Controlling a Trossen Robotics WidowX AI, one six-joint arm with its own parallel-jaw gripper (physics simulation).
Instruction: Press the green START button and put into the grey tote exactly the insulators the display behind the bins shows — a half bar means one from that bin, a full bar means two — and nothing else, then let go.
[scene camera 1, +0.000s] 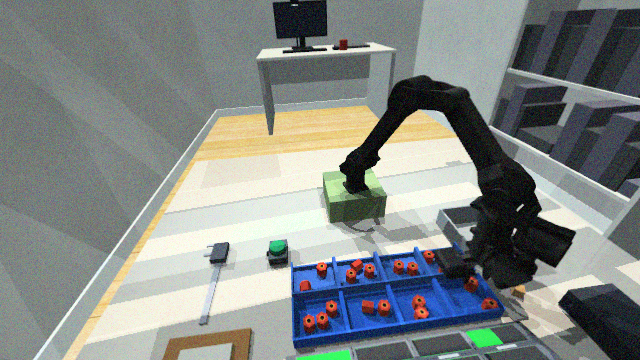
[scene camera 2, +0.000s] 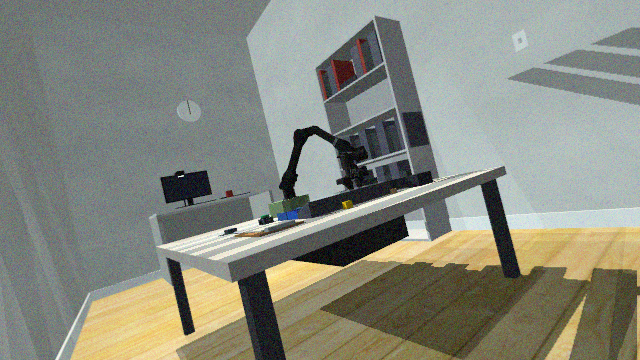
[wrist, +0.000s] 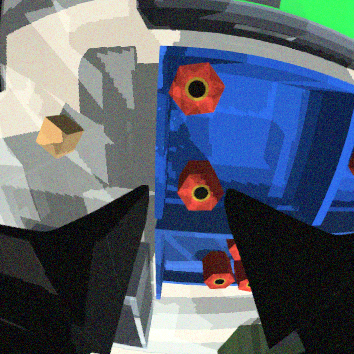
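Note:
My gripper is visible to me at (scene camera 1: 474, 280), and the wrist view has my gripper too, at (wrist: 187, 194). There is also a display strip (scene camera 2: 319, 207), which the wrist view shows as well (wrist: 284, 30). A grey hand tool (scene camera 1: 219, 253) is there for me to see, too.

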